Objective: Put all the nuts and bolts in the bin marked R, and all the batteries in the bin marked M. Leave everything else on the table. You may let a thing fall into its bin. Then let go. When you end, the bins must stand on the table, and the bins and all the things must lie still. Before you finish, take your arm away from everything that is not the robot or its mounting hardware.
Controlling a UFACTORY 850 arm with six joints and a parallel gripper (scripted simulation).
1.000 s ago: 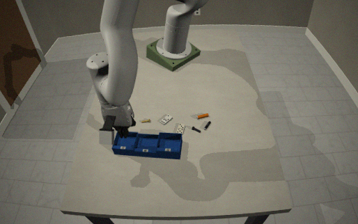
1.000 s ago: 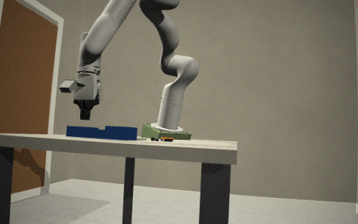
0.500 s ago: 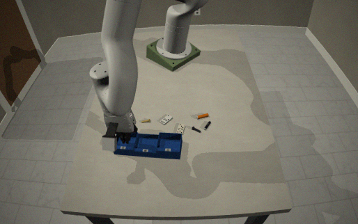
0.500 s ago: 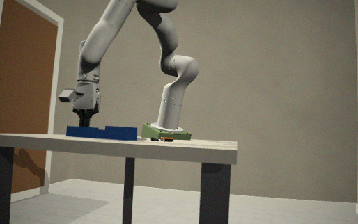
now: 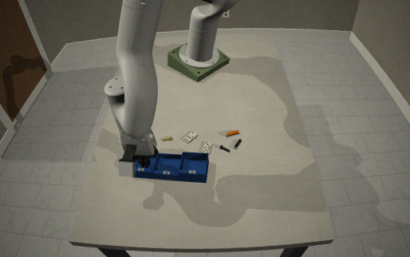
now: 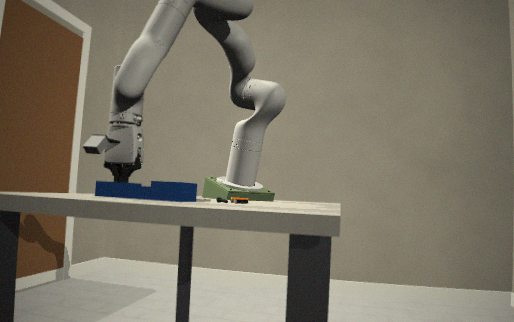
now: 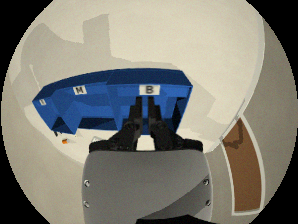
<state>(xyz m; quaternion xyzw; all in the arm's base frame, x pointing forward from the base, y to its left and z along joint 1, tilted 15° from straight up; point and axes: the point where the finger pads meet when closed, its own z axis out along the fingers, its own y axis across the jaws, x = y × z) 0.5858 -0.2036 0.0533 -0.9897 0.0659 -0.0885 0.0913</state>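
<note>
My hand is 10 mm short of the blue bin, 80 mm to the right of it and 10 mm above it. The rest, counted from my hand: black bolt: 60 mm behind, 260 mm to the left, 30 mm below; tan bolt: 120 mm behind, 70 mm to the left, 30 mm below; domino: 120 mm behind, 150 mm to the left, 30 mm below.
</note>
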